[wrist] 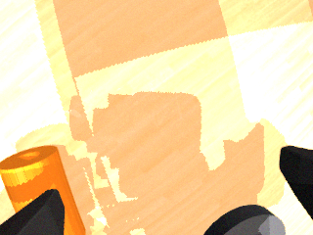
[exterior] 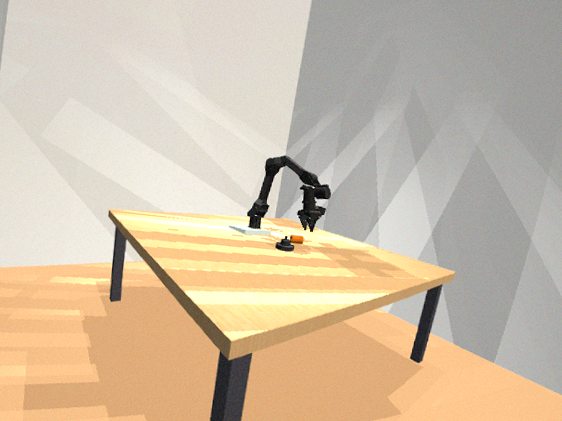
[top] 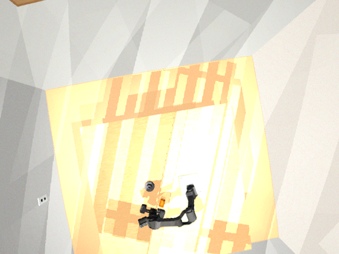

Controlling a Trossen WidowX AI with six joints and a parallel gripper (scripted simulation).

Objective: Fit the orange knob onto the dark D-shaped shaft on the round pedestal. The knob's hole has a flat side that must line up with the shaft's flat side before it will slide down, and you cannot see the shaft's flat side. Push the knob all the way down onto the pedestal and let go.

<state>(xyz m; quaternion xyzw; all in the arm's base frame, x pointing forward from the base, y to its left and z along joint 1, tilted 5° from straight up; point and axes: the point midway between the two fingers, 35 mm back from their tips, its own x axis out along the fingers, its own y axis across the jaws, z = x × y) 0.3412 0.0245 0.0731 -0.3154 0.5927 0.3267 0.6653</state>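
Now: gripper tip 7 cm past the orange knob, 6 cm above it and 2 cm to the right of it. Round my gripper tip: pedestal: 14 cm to the right, 5 cm below, 2 cm behind.
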